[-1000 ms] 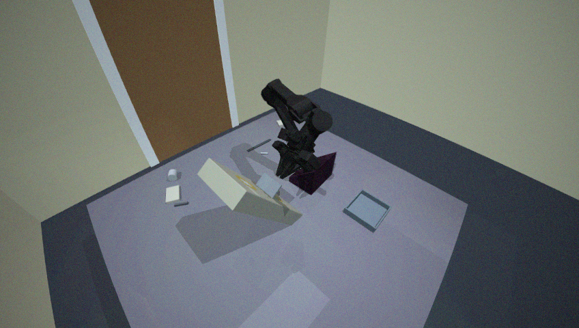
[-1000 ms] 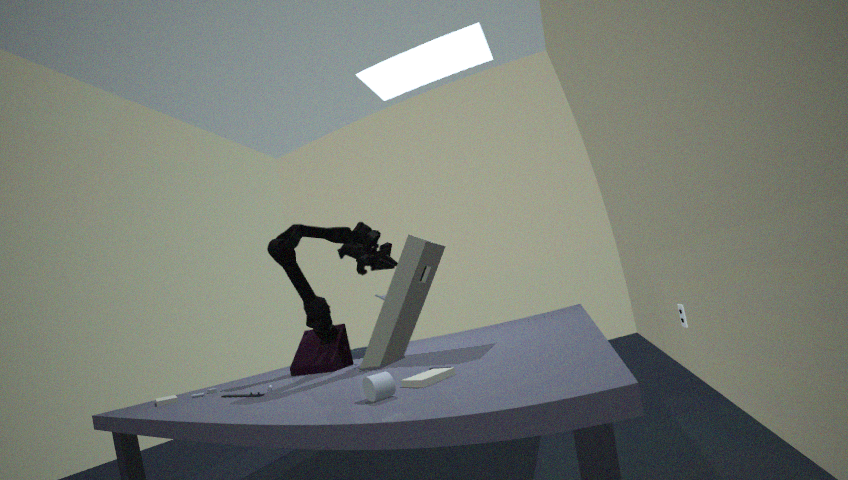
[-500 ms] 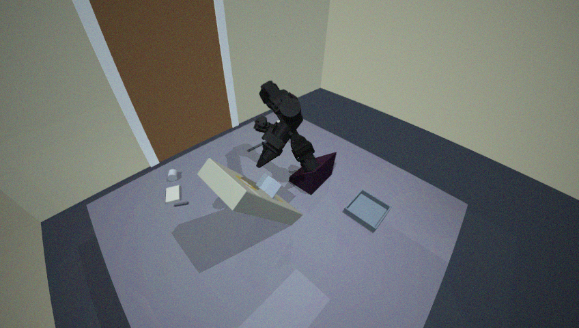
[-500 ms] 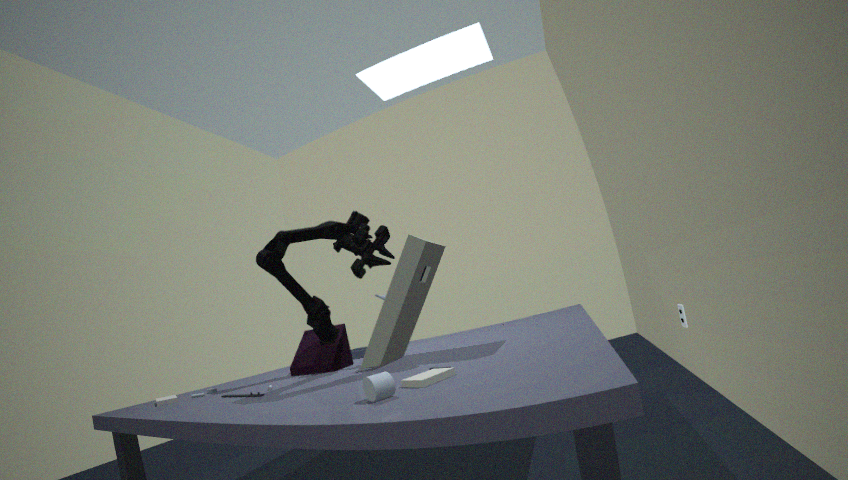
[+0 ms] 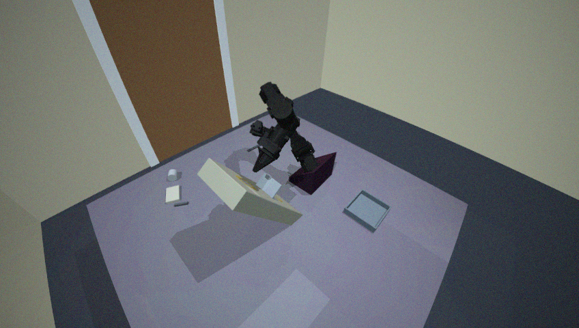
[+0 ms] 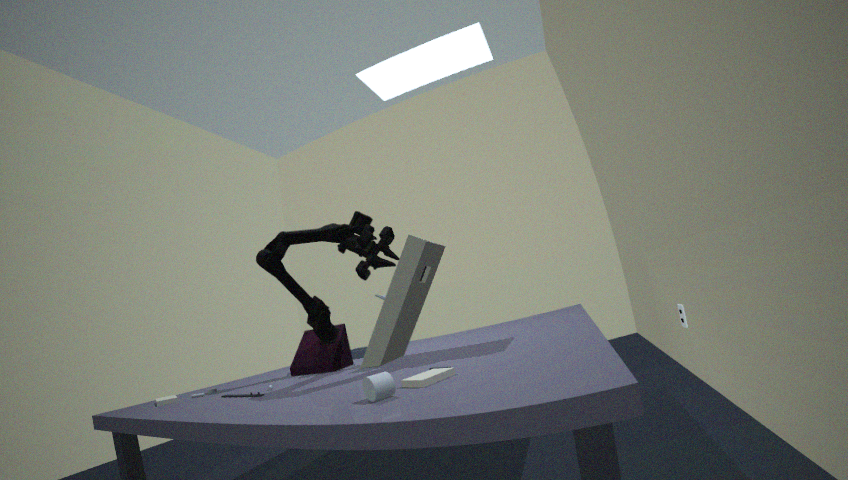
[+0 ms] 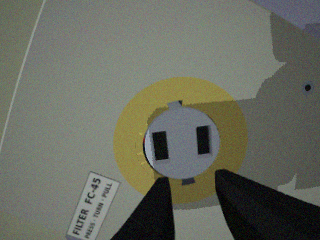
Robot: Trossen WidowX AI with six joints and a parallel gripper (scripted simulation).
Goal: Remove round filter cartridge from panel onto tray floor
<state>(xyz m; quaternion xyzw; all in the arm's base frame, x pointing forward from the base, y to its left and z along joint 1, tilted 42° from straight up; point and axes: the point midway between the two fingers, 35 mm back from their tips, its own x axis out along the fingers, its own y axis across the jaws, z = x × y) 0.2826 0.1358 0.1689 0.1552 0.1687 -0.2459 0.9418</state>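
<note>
The round filter cartridge lies 50 mm ahead of my gripper tip and 40 mm below it. Round my gripper tip: grey shelf 50 mm behind, 130 mm below; then dark rod 170 mm ahead, 340 mm to the right, 300 mm below; then tray 350 mm behind, 300 mm to the left, 300 mm below.
</note>
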